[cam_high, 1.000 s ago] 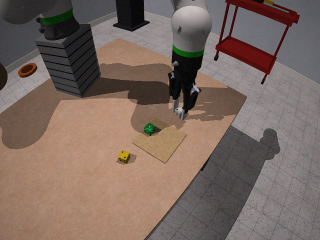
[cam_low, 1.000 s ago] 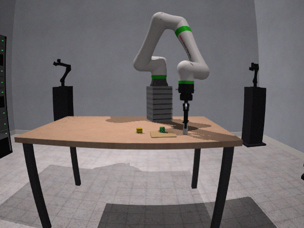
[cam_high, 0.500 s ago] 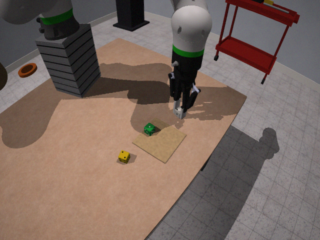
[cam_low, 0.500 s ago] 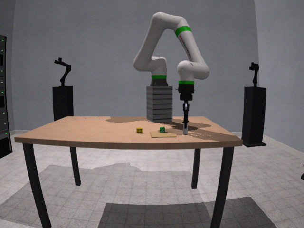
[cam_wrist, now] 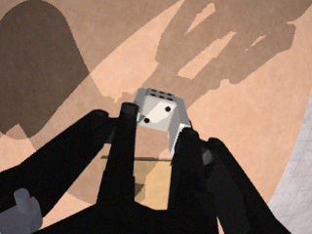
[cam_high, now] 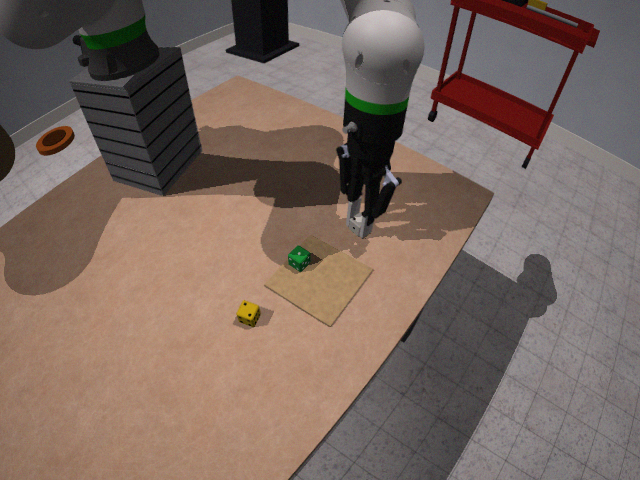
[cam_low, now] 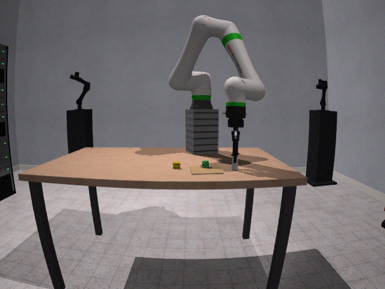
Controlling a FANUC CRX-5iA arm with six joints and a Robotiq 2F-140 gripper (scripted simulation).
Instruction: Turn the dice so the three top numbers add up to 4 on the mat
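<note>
The green die lies 4 cm behind my hand, 14 cm to the right of it and 2 cm below it. From my hand the other things lie so: white die (2 cm below); yellow die (4 cm behind, 27 cm to the right, 2 cm below); tan mat (14 cm to the right, 3 cm below).
</note>
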